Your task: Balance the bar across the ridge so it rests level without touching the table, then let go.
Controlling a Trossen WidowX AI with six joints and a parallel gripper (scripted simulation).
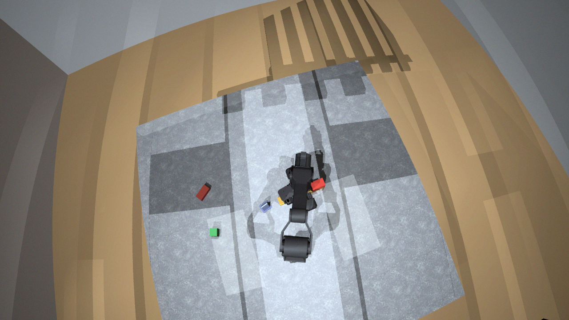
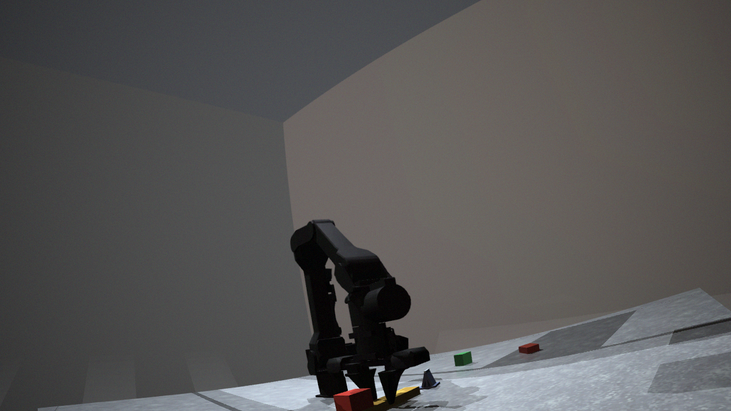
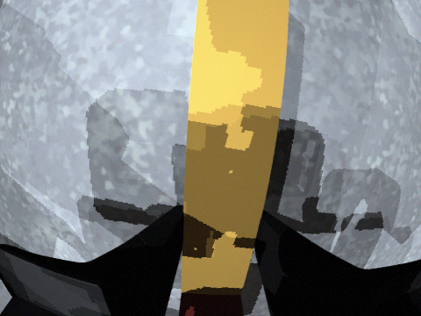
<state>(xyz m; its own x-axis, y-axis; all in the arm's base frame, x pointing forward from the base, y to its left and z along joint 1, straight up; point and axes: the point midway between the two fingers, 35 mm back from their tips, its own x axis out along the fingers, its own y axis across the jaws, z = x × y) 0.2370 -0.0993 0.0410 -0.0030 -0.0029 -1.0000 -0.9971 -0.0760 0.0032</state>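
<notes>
My gripper tip is 10 mm past the dark blue ridge, 160 mm to the right of it and 10 mm below it. Also, from my gripper tip: red block 130 mm ahead, 420 mm to the left; green cube 60 mm behind, 400 mm to the left, 10 mm above.
</notes>
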